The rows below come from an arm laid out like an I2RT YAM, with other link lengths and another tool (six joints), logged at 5 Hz.
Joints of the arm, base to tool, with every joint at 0 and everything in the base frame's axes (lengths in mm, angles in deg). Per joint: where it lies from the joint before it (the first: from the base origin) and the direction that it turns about. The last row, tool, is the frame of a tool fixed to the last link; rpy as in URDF.
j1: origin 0 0 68 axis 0 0 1
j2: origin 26 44.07 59.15 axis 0 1 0
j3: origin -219.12 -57.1 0 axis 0 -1 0
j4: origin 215.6 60.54 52.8 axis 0 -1 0
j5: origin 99.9 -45.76 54.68 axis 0 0 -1
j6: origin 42.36 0 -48.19 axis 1 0 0
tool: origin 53 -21 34 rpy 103.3 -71.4 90
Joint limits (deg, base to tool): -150..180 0..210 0..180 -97..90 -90..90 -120..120
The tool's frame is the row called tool.
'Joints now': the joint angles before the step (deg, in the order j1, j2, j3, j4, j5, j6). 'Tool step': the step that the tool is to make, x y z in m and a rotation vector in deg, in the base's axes. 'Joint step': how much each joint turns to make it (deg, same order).
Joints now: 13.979, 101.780, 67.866, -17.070, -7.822, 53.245
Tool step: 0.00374, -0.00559, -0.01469, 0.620, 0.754, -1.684
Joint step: -0.892, 2.372, -0.716, 2.653, -0.111, 1.116
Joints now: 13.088, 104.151, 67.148, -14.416, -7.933, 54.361
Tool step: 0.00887, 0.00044, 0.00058, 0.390, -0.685, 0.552
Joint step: -0.401, 1.710, 1.914, 0.463, -0.775, -0.605
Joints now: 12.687, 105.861, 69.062, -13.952, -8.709, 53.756
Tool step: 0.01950, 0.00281, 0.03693, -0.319, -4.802, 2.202
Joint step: -0.382, -0.347, 6.574, -2.752, -0.692, -2.867
